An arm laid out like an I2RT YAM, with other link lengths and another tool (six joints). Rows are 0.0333 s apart.
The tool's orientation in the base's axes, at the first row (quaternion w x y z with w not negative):
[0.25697 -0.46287 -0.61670 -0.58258]
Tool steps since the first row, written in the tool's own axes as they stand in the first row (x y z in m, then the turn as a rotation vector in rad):
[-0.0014 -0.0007 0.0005 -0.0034 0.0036 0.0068]
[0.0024 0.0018 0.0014 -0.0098 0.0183 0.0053]
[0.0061 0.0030 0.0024 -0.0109 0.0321 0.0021]
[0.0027 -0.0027 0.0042 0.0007 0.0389 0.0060]
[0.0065 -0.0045 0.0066 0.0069 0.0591 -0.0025]
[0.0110 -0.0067 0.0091 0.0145 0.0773 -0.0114]
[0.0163 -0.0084 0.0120 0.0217 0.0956 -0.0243]
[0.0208 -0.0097 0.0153 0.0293 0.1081 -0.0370]
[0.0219 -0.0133 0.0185 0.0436 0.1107 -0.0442]
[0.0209 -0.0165 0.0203 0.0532 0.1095 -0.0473]
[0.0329 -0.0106 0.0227 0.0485 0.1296 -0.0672]
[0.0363 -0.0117 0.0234 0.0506 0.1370 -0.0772]
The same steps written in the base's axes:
[0.0001 0.0002 -0.0016 0.0061 0.0052 -0.0025]
[0.0008 0.0018 0.0027 0.0214 0.0004 -0.0006]
[0.0005 0.0036 0.0062 0.0332 -0.0044 0.0057]
[-0.0026 0.0050 0.0002 0.0349 0.0018 0.0182]
[-0.0053 0.0086 0.0022 0.0478 -0.0069 0.0348]
[-0.0086 0.0124 0.0045 0.0584 -0.0153 0.0517]
[-0.0118 0.0168 0.0076 0.0683 -0.0276 0.0691]
[-0.0142 0.0213 0.0103 0.0730 -0.0390 0.0840]
[-0.0171 0.0251 0.0089 0.0674 -0.0423 0.0989]
[-0.0190 0.0269 0.0061 0.0614 -0.0425 0.1071]
[-0.0186 0.0318 0.0188 0.0765 -0.0650 0.1165]
[-0.0209 0.0335 0.0210 0.0798 -0.0748 0.1238]

